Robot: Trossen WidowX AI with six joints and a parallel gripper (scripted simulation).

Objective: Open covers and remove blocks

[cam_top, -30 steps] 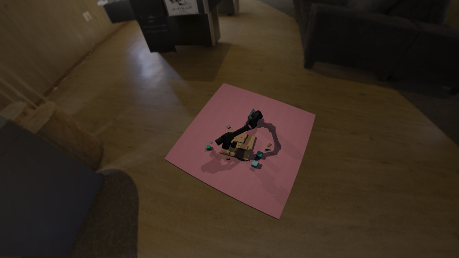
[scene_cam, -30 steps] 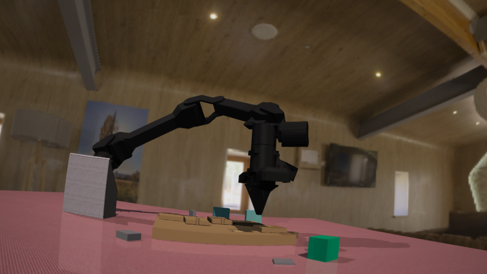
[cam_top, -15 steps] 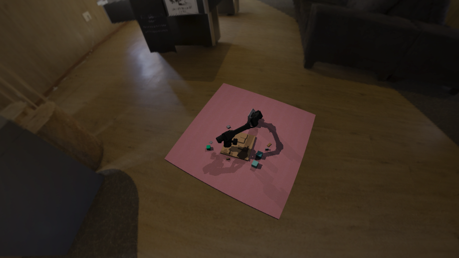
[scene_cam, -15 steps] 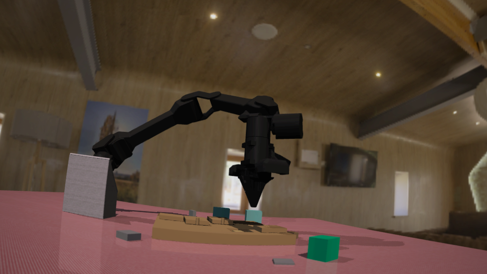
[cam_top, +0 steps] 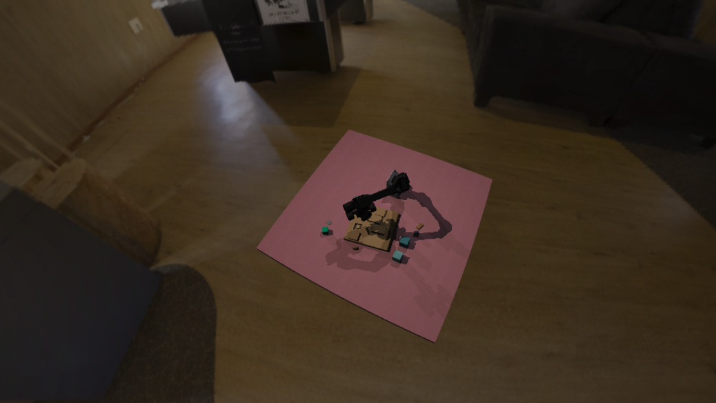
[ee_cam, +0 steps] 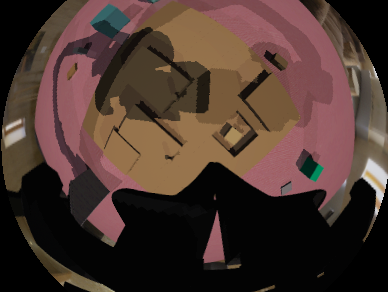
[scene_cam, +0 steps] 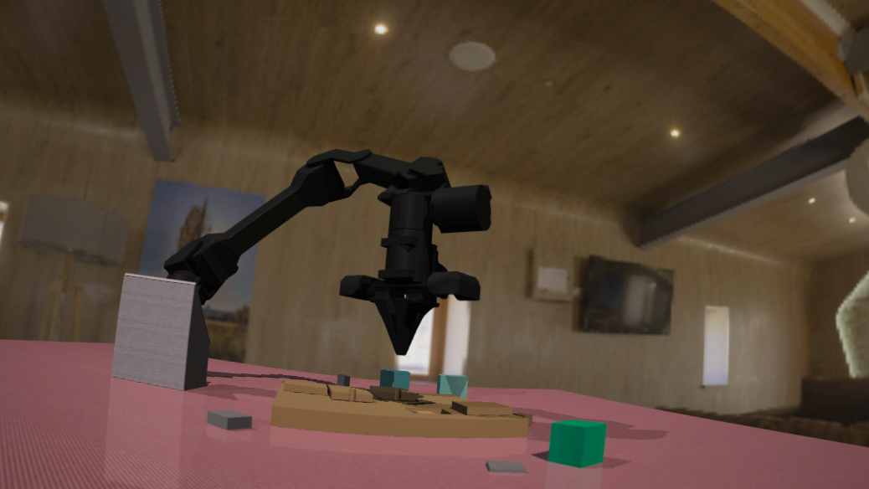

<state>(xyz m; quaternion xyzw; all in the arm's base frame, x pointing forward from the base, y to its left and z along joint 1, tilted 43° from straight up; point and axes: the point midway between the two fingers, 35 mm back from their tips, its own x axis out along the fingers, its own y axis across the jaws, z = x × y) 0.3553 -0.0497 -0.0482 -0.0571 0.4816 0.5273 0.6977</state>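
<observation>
My gripper tip is now 7 cm above the puzzle board, 5 cm to the right of it and 1 cm past it. The rest, counted from my gripper tip: light teal block: 32 cm to the left, 10 cm ahead, 6 cm below; dark teal block: 31 cm to the left, 6 cm below, 1 cm behind; green block: 19 cm to the right, 17 cm ahead, 7 cm below.
</observation>
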